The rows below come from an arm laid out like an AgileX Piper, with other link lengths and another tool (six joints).
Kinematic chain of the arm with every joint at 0, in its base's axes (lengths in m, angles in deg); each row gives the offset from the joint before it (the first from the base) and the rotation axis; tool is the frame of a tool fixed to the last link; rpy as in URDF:
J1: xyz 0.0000 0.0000 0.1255 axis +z
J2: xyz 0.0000 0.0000 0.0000 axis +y
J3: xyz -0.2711 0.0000 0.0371 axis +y
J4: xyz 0.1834 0.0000 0.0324 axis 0.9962 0 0.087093
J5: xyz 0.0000 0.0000 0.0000 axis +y
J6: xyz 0.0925 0.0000 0.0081 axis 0.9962 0 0.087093
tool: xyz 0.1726 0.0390 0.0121 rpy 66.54 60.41 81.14
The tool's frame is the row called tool.
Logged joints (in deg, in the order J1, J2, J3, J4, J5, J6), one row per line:
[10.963, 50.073, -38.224, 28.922, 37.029, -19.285]
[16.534, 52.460, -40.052, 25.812, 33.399, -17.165]
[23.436, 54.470, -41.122, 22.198, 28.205, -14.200]
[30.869, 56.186, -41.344, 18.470, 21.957, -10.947]
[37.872, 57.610, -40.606, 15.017, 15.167, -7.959]
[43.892, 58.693, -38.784, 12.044, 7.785, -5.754]
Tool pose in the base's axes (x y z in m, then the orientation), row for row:
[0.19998, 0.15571, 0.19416, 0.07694, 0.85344, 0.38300, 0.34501]
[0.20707, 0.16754, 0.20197, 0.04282, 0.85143, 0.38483, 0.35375]
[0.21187, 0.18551, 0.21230, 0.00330, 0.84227, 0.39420, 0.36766]
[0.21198, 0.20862, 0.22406, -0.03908, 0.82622, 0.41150, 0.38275]
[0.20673, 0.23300, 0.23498, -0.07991, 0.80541, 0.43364, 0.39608]
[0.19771, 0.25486, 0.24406, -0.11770, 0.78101, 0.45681, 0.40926]
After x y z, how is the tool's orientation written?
As a quaternion, x y z w.
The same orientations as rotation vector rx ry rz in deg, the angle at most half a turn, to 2 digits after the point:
[11.45, 126.97, 56.98]
[6.34, 126.14, 57.01]
[0.49, 123.95, 58.01]
[-5.71, 120.73, 60.13]
[-11.60, 116.95, 62.97]
[-16.99, 112.72, 65.93]

